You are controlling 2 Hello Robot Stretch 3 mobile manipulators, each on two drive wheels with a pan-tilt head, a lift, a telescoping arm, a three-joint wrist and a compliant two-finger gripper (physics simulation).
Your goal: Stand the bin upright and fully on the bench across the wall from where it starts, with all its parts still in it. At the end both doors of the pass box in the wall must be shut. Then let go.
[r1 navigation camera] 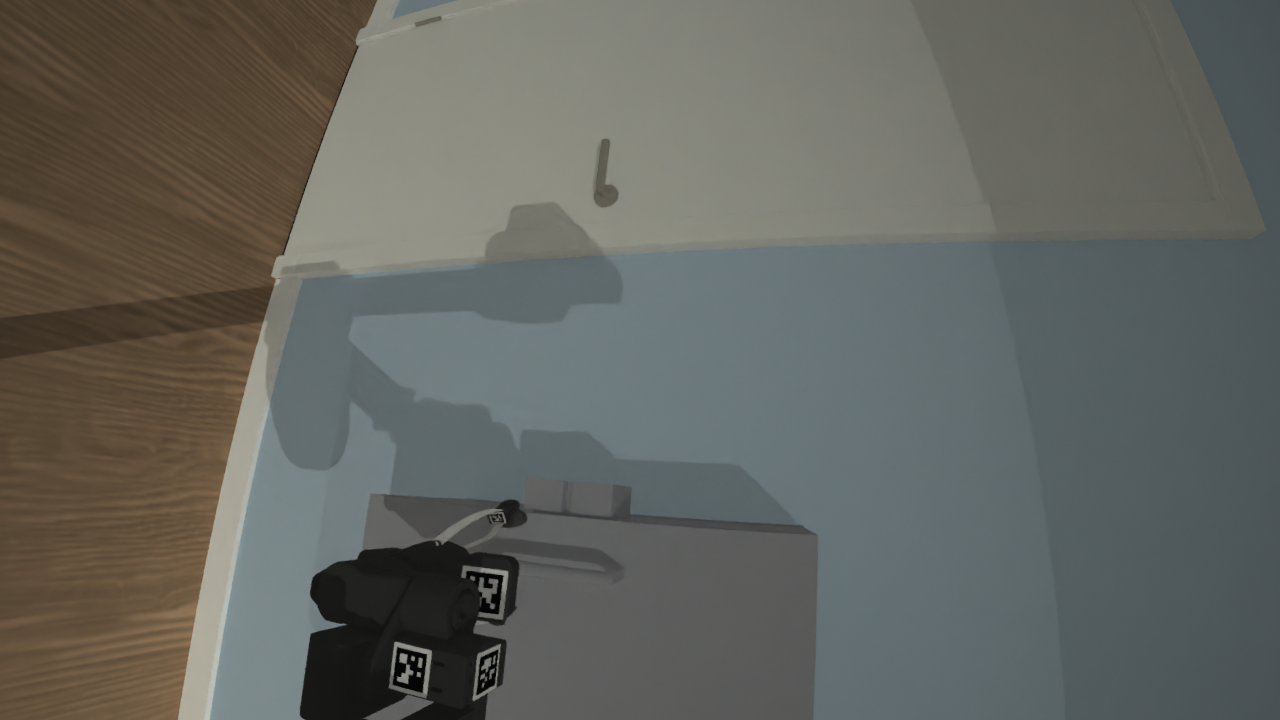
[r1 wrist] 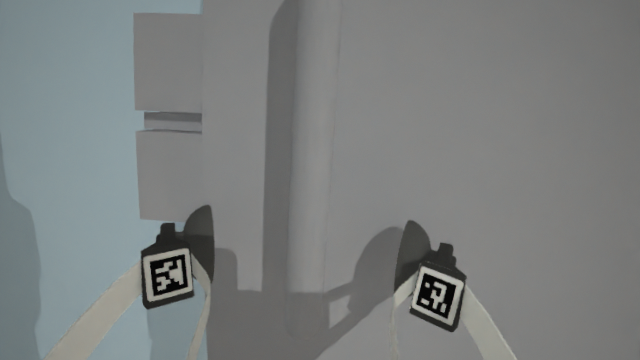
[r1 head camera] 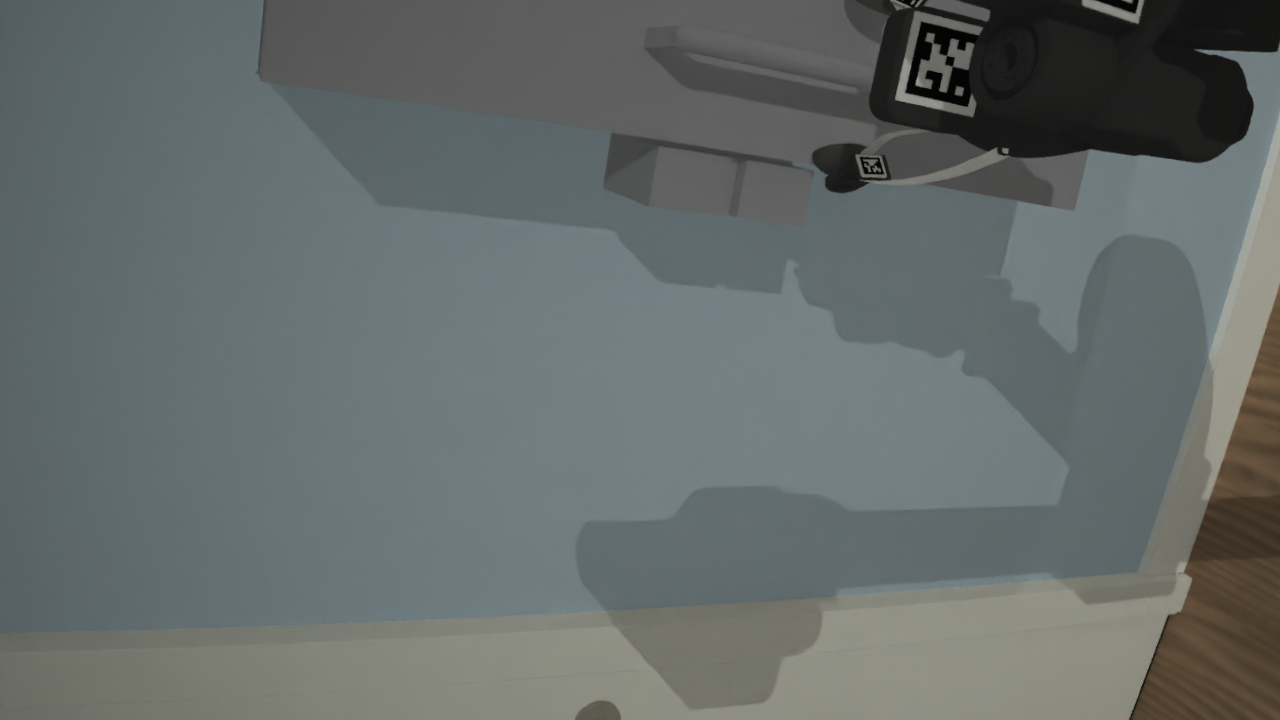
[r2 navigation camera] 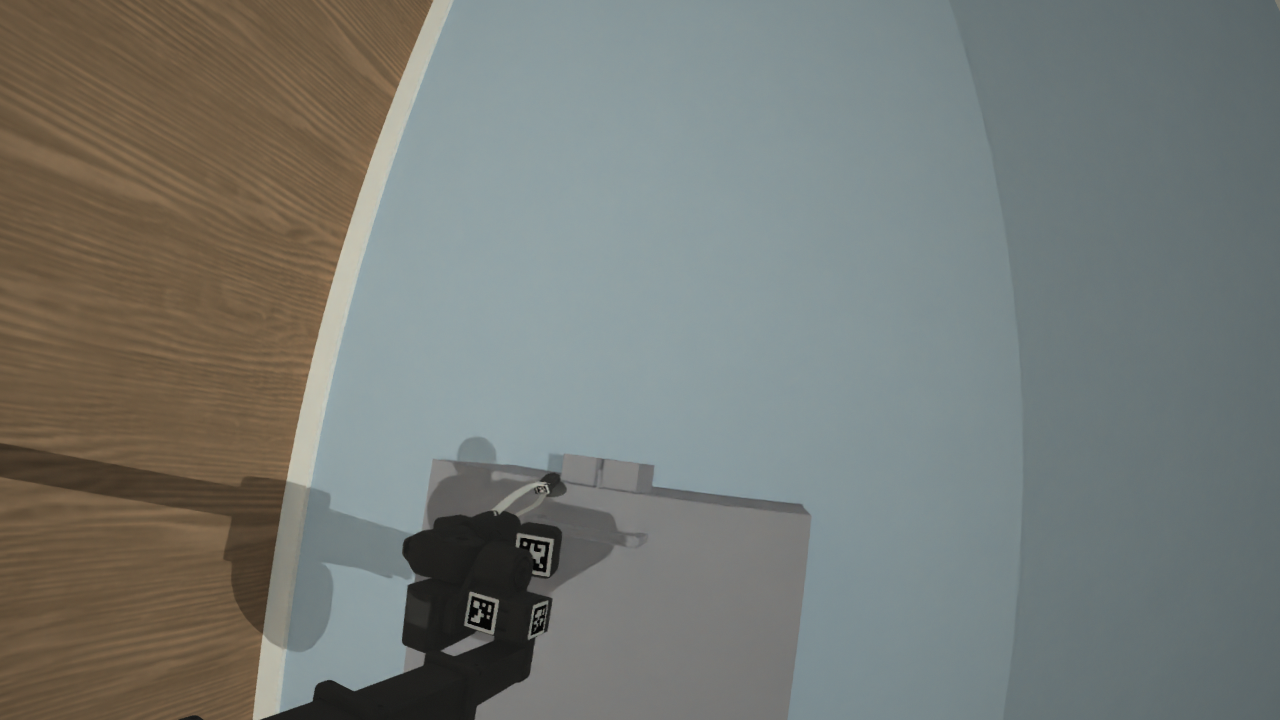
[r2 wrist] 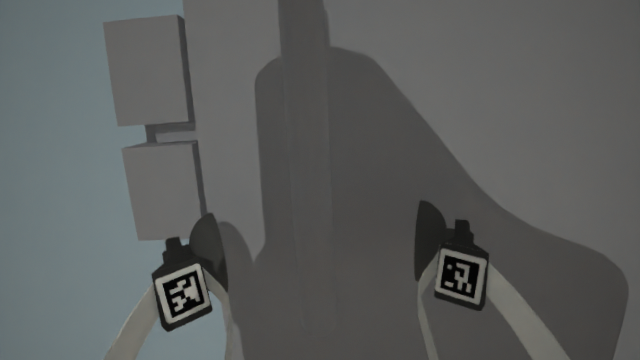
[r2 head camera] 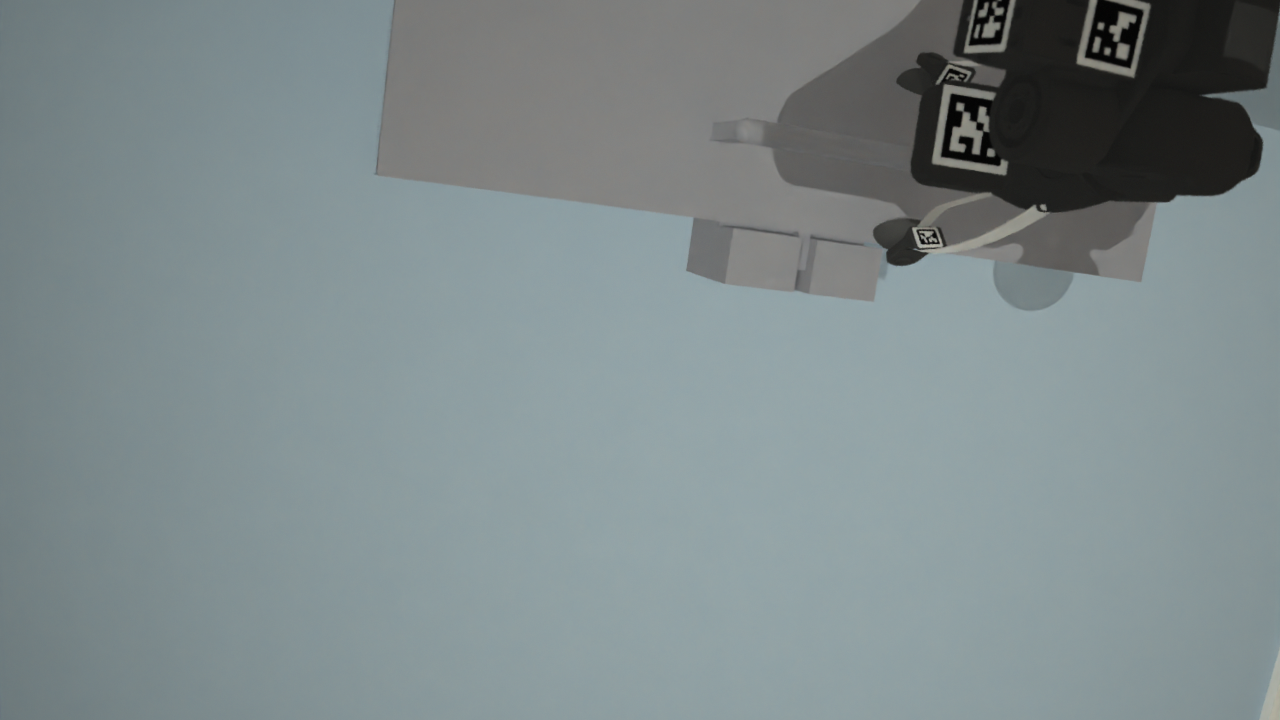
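On r1's side a grey pass box door (r1 head camera: 447, 53) (r1 navigation camera: 671, 626) (r1 wrist: 475, 125) lies flat along the blue wall and looks shut. Its bar handle (r1 head camera: 769, 60) (r1 wrist: 312, 150) runs between the spread fingers of r1's gripper (r1 wrist: 306, 250), with gaps on both sides; the gripper is open. On r2's side the other grey door (r2 head camera: 537, 98) (r2 navigation camera: 671, 608) (r2 wrist: 525, 100) also looks shut. Its bar handle (r2 head camera: 747, 131) (r2 wrist: 305, 125) runs between the spread fingers of r2's open gripper (r2 wrist: 320, 244), touching neither. The bin, its parts and the benches do not show.
Grey latch blocks (r1 wrist: 167, 175) (r2 wrist: 162, 192) stick out beside each pass box door. A cream room door (r1 navigation camera: 805, 116) with a lever handle (r1 navigation camera: 602, 170) is near r1. Wooden floor (r1 navigation camera: 89, 179) (r2 navigation camera: 179, 268) borders the blue wall (r1 navigation camera: 805, 358) (r2 navigation camera: 716, 268).
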